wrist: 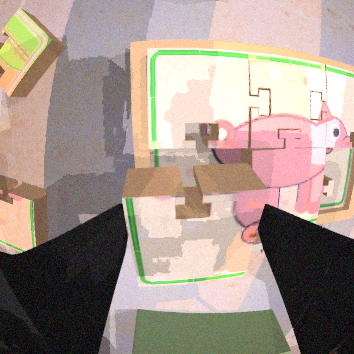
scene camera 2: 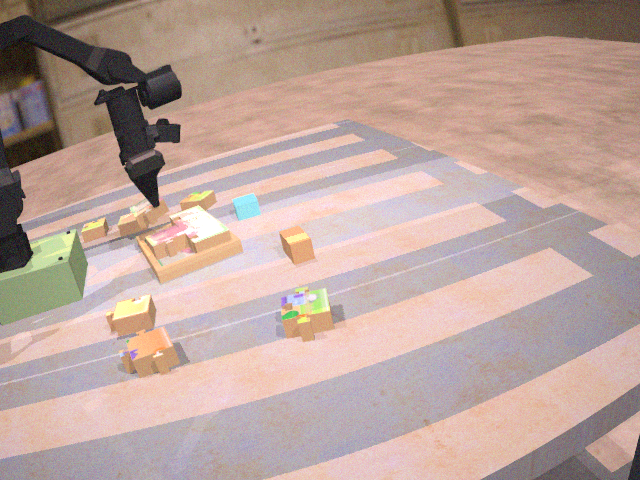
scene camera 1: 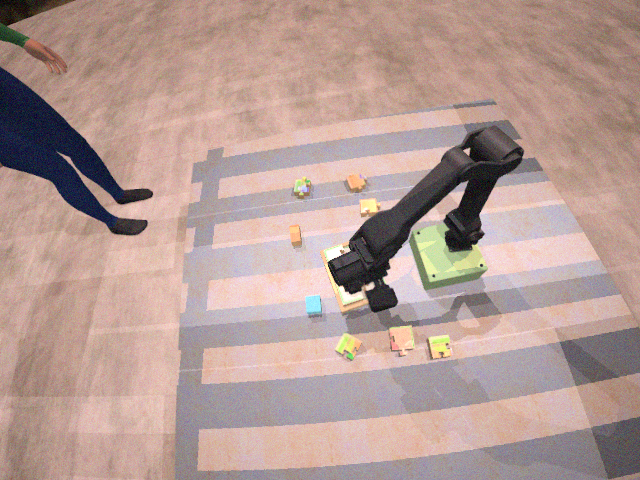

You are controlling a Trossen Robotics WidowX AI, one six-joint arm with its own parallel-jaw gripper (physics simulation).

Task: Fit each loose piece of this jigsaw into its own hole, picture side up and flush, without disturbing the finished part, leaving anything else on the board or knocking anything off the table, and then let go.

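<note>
The jigsaw board has a wooden rim and a pink pig picture. Lower-left and lower-right recesses show in the wrist view, the left one partly hidden. My gripper is shut on the cream corner piece, which has a green border and a pig's foot. The piece is picture side up, roughly square to the board, and overlaps the lower-left recess in the wrist view. Its height is unclear. A loose pale piece with pink marks and a green edge lies apart from the board.
Green-yellow pieces, a cyan cube, an orange block, a yellow piece, an orange piece and a multicoloured piece surround the board. The arm's green base is close.
</note>
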